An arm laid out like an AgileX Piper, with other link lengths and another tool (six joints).
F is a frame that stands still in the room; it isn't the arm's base.
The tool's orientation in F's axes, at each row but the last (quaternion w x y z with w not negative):
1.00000, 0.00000, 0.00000, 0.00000
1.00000, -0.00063, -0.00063, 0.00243
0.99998, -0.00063, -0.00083, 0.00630
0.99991, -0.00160, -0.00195, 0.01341
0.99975, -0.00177, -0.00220, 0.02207
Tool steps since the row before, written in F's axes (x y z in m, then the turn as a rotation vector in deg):
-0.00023, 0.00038, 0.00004, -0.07, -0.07, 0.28
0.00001, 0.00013, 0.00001, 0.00, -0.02, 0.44
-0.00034, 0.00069, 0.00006, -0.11, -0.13, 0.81
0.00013, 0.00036, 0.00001, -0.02, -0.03, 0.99
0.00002, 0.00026, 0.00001, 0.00, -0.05, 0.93
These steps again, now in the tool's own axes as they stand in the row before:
-0.00023, 0.00038, 0.00004, -0.07, -0.07, 0.28
0.00001, 0.00013, 0.00001, 0.00, -0.02, 0.44
-0.00033, 0.00069, 0.00006, -0.11, -0.13, 0.81
0.00014, 0.00036, 0.00001, -0.02, -0.03, 0.99
0.00003, 0.00026, 0.00001, 0.00, -0.05, 0.93

